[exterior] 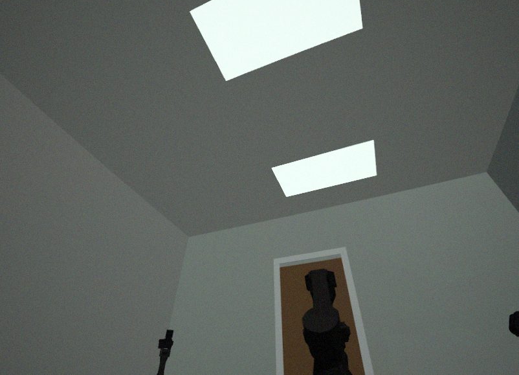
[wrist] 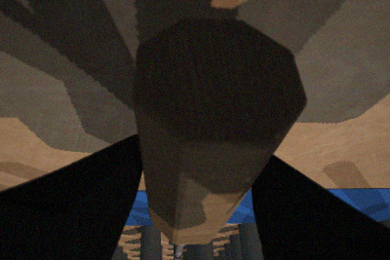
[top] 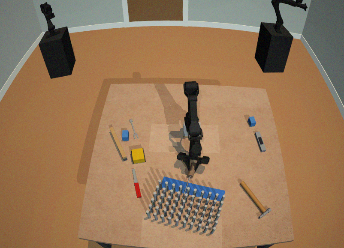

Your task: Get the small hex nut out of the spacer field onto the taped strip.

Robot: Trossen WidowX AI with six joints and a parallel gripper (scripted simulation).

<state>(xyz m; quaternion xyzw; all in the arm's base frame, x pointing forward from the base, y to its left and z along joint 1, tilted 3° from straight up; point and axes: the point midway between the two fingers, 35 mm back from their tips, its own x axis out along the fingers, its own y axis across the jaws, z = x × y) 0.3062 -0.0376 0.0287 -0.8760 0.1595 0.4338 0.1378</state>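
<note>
My gripper tip is now 9 cm short of the hook tool and 4 cm to the left of it. Also, from my gripper tip: red-handled tool (4 cm ahead, 34 cm to the right, 1 cm below); then blue taped strip (12 cm ahead, 1 cm to the right, 1 cm below); then hex nut (19 cm ahead, 9 cm to the right, 1 cm below).
</note>
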